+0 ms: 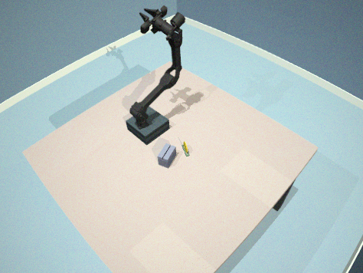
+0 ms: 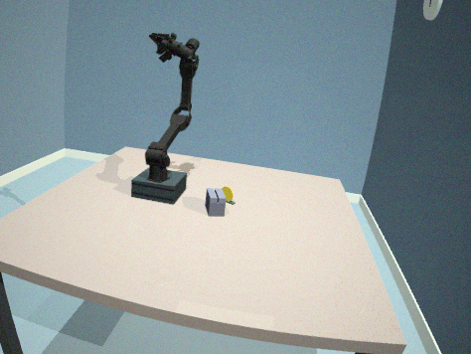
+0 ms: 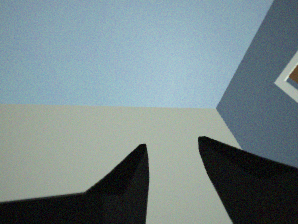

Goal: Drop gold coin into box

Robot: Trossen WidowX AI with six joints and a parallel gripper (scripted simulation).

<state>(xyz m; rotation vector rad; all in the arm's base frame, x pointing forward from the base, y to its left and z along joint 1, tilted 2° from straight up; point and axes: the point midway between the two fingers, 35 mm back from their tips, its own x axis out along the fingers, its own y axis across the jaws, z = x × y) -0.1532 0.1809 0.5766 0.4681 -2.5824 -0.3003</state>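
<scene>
The gold coin is 630 mm below my gripper tip, 460 mm ahead of it and 40 mm to the right of it.
</scene>
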